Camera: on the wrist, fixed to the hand. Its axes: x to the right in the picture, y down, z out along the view.
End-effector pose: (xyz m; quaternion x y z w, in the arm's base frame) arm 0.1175 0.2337 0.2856 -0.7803 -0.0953 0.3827 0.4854
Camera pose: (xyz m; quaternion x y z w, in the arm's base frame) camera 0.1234 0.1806 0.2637 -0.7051 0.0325 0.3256 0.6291
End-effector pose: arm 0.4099 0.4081 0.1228 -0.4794 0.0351 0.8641 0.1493
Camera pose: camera 0.4321 0.3562 0.1107 -0.5184 0.2187 0.7951 0.2263
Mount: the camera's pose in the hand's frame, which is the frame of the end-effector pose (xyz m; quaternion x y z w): -0.0125 0.0440 -0.0353 0.1921 0.0915 0.0098 0.9770
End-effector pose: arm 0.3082 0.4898 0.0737 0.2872 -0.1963 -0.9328 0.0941
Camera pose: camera 0.3414 0.4426 0.0717 0.3821 -0.3652 -0.8465 0.0639
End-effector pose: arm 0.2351 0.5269 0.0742 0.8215 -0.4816 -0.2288 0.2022
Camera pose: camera 0.2191 0.5219 0.1295 0.8577 -0.5040 -0.0539 0.0861
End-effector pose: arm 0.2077 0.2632 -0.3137 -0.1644 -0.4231 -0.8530 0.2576
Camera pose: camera 0.2411 0.2161 -0.3127 -0.0372 -0.5521 -0.7647 0.3303
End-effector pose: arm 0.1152 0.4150 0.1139 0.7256 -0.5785 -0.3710 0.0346
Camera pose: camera 0.0991 0.3980 0.1667 -0.7439 0.6404 0.1846 0.0490
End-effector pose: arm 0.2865 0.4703 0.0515 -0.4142 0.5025 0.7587 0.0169
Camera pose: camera 0.2968 0.4260 0.0871 -0.4660 0.6423 0.6070 0.0427
